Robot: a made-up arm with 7 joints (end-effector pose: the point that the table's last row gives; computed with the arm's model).
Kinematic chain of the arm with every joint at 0, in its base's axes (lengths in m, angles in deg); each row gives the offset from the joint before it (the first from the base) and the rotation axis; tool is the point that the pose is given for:
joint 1: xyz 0 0 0.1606 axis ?
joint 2: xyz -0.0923 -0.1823 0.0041 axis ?
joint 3: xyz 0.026 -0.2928 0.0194 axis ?
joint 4: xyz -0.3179 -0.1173 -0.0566 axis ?
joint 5: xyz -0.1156 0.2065 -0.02 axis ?
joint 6: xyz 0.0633 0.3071 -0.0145 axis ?
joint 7: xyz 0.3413 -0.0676 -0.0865 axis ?
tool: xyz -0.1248 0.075 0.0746
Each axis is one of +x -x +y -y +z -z.
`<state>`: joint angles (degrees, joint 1 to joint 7).
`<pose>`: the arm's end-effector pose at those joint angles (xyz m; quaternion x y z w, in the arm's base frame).
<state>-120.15 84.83 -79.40 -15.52 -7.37 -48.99 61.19</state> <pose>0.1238 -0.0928 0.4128 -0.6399 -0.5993 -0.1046 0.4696</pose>
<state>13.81 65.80 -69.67 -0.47 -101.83 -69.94 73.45</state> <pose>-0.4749 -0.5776 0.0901 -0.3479 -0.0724 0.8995 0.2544</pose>
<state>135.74 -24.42 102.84 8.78 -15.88 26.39 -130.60</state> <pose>0.4085 -0.3645 -0.0055 -0.5799 -0.2225 -0.2490 0.7431</pose>
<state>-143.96 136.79 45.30 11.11 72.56 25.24 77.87</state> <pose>0.0826 -0.6842 0.1327 -0.7000 0.2435 -0.6684 0.0620</pose>
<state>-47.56 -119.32 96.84 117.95 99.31 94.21 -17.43</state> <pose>0.5094 0.3078 0.0925 -0.7726 -0.0328 -0.3429 0.5333</pose>
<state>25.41 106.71 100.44 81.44 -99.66 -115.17 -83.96</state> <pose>0.4670 -1.0204 -0.3602 -0.1802 -0.3232 0.6130 0.6980</pose>
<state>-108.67 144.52 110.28 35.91 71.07 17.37 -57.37</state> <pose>-0.4487 -0.6101 0.5175 -0.2493 0.4245 0.7861 0.3738</pose>
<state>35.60 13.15 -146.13 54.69 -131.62 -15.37 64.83</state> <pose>-0.8522 -0.4309 0.7063 -0.3799 0.3574 0.8161 0.2491</pose>
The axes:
joint 1: +y
joint 2: +z
joint 3: +x
joint 4: +z
joint 5: +y
joint 6: -x
joint 7: +y

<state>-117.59 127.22 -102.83 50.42 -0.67 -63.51 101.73</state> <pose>0.1453 -0.2391 0.8488 -0.5704 -0.1275 -0.7480 0.3144</pose>
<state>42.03 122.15 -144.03 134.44 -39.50 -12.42 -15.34</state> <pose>0.3436 -0.8557 0.1481 0.4657 -0.1996 -0.8556 0.1064</pose>
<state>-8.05 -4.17 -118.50 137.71 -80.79 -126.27 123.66</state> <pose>-0.7176 0.2214 0.3367 -0.4396 -0.5655 -0.5127 0.4734</pose>
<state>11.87 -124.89 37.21 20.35 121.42 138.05 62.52</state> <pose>0.4789 0.4202 -0.0767 -0.3361 0.8269 0.0973 0.4403</pose>
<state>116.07 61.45 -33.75 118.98 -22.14 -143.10 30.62</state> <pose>0.1593 -1.1031 0.2035 -0.1244 -0.3481 -0.1329 0.9196</pose>
